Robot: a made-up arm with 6 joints.
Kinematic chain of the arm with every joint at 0, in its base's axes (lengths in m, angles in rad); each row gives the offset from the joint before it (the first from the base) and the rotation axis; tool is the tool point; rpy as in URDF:
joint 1: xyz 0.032 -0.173 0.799 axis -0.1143 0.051 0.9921
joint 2: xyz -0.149 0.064 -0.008 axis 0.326 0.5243 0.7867
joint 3: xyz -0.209 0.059 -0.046 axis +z
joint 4: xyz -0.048 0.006 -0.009 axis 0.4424 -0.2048 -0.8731
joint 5: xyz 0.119 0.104 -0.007 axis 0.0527 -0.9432 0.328
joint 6: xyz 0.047 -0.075 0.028 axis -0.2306 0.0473 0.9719
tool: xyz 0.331 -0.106 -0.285 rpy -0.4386 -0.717 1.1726
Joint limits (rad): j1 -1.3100..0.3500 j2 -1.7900..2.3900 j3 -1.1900..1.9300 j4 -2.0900..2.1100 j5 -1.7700..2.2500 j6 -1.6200..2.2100
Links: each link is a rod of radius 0.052 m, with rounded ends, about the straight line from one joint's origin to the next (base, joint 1, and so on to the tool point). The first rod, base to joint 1, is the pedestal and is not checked.
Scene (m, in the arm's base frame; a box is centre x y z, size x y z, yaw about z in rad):
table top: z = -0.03
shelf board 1: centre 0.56 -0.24 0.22 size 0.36 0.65 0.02 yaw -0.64
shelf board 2: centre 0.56 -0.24 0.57 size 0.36 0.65 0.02 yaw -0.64
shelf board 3: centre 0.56 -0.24 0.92 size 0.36 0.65 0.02 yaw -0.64
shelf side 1: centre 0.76 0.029 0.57 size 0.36 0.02 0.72 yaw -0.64
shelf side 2: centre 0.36 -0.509 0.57 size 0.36 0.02 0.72 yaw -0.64
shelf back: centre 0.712 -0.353 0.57 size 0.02 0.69 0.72 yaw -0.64
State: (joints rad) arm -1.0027 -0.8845 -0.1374 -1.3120 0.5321 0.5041
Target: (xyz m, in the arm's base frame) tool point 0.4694 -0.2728 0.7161
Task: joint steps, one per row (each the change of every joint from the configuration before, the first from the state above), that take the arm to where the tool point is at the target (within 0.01 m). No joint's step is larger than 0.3 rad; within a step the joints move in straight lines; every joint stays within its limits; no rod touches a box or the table.
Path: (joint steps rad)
1: 0.2639 0.2483 -0.0876 0.1262 -0.1924 -0.1238
2: 0.2638 0.2483 -0.0877 0.1262 -0.1923 -0.1239
3: 0.2028 0.0655 -0.0647 0.2945 0.2680 -0.1341
4: 0.2029 0.0656 -0.0646 0.2946 0.2681 -0.1342
5: -0.2680 -0.2173 0.0572 -0.1392 0.0678 0.1237
6: -0.2680 -0.2173 0.0572 -0.1392 0.0677 0.1237
7: -0.2680 -0.2173 0.0572 -0.1393 0.0678 0.1237

